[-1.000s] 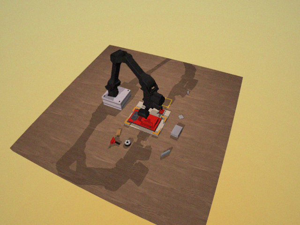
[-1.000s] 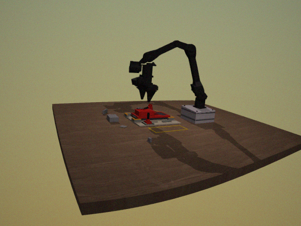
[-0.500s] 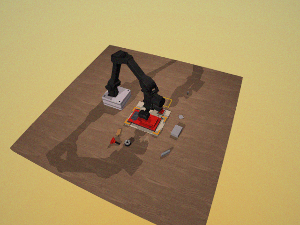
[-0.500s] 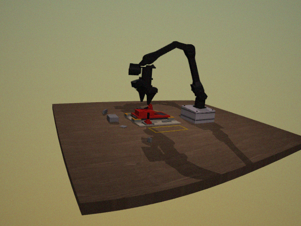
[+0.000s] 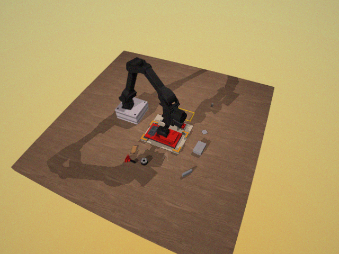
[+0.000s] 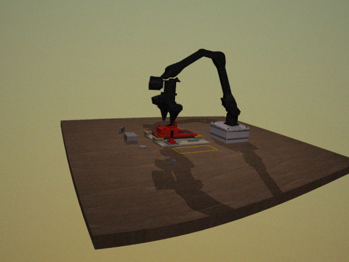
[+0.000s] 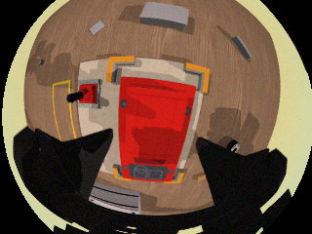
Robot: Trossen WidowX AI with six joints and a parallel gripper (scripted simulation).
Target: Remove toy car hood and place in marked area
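Now: gripper tip 3 cm above the red hood. Also, from my gripper tip: wheel 19 cm to the right, 10 cm behind, 7 cm below; tan piece 19 cm behind, 12 cm to the right, 7 cm below; grey tile 20 cm ahead, 10 cm to the left, 7 cm below.
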